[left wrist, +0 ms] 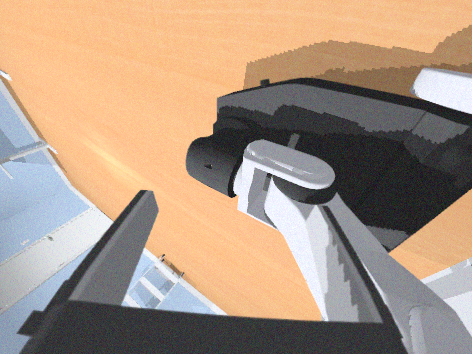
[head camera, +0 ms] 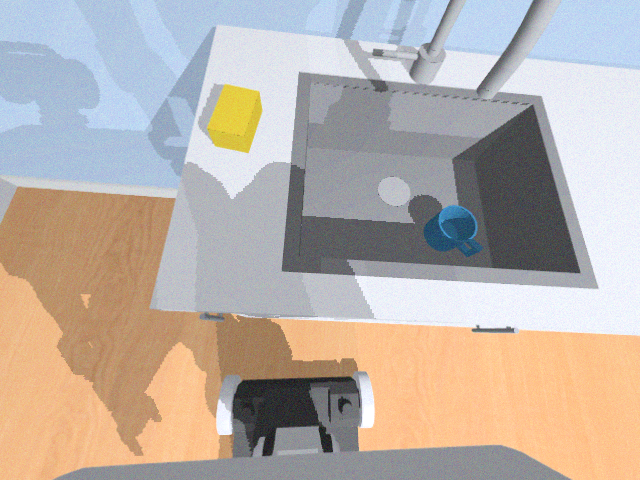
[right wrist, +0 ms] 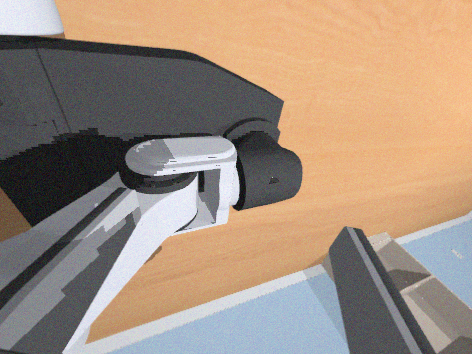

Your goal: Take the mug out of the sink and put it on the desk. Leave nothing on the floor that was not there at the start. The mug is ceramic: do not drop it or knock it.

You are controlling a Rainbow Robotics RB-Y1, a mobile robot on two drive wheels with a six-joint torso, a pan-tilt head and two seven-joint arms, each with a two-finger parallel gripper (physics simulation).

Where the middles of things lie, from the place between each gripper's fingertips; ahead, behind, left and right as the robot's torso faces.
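Blue ceramic mug (head camera: pixel 454 225) seen 190 mm above my left hand, 750 mm ahead of it and 580 mm to the right of it.
My right hand is 14 cm to the left of the blue ceramic mug, 75 cm short of it and 19 cm below it. Going by its middle, the mug is nearer to my right hand than to my left hand.
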